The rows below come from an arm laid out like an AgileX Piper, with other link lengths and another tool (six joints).
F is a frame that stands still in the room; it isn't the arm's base.
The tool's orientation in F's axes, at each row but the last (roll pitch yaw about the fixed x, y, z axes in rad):
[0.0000, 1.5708, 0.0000]
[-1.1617, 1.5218, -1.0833]
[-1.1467, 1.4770, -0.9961]
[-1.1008, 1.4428, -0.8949]
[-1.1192, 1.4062, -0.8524]
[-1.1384, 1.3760, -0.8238]
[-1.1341, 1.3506, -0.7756]
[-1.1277, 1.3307, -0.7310]
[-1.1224, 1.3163, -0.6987]
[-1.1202, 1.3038, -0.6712]
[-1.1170, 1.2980, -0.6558]
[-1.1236, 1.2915, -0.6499]
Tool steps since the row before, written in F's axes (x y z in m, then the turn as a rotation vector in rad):
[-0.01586, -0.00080, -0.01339, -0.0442, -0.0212, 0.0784]
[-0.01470, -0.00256, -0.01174, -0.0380, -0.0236, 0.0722]
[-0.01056, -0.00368, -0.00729, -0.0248, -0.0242, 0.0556]
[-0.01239, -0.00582, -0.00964, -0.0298, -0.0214, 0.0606]
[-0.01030, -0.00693, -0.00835, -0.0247, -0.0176, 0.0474]
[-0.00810, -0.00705, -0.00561, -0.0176, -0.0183, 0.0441]
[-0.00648, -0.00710, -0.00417, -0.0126, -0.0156, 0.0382]
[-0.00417, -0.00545, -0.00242, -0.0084, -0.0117, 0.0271]
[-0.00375, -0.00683, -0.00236, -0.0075, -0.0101, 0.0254]
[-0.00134, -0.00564, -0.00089, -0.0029, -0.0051, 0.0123]
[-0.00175, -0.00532, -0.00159, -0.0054, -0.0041, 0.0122]
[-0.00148, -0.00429, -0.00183, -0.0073, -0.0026, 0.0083]
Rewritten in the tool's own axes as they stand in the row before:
[0.01339, -0.00080, -0.01586, -0.0784, -0.0212, -0.0442]
[0.01150, -0.00088, -0.01508, -0.0720, -0.0238, -0.0383]
[0.00701, -0.00144, -0.01127, -0.0547, -0.0249, -0.0260]
[0.00915, -0.00209, -0.01386, -0.0604, -0.0218, -0.0300]
[0.00798, -0.00276, -0.01235, -0.0473, -0.0175, -0.0251]
[0.00544, -0.00322, -0.01034, -0.0430, -0.0197, -0.0188]
[0.00414, -0.00354, -0.00895, -0.0369, -0.0177, -0.0138]
[0.00248, -0.00288, -0.00621, -0.0260, -0.0133, -0.0095]
[0.00267, -0.00410, -0.00651, -0.0244, -0.0119, -0.0082]
[0.00151, -0.00421, -0.00380, -0.0116, -0.0062, -0.0034]
[0.00203, -0.00354, -0.00415, -0.0122, -0.0043, -0.0052]
[0.00215, -0.00264, -0.00352, -0.0091, -0.0012, -0.0066]

